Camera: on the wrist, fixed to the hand. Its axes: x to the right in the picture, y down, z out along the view.
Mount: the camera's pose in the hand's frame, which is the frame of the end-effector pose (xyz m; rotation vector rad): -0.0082 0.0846 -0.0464 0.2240 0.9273 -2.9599
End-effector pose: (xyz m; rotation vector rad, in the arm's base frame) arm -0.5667 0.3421 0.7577 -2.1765 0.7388 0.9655
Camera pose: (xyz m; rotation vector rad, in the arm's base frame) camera -0.6106 0.2559 0.7615 -0.9597 -1.7303 -1.4759
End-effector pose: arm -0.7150 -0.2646 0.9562 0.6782 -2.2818 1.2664
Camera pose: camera -0.7535 -0.1839 0.9190 1.5084 0.7200 -0.1585
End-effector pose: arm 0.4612 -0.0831 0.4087 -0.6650 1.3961 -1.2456
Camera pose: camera 0.4403 -0.0366 0.3264 0.8391 0.3015 1.4884
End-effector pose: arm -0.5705 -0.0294 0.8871 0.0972 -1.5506 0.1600
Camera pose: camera -0.5387 0.0612 0.8747 1.8598 0.6620 -1.6351
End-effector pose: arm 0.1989 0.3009 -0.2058 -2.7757 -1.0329 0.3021
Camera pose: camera 0.2571 0.2284 -0.1787 0.7827 -2.3151 -0.8871
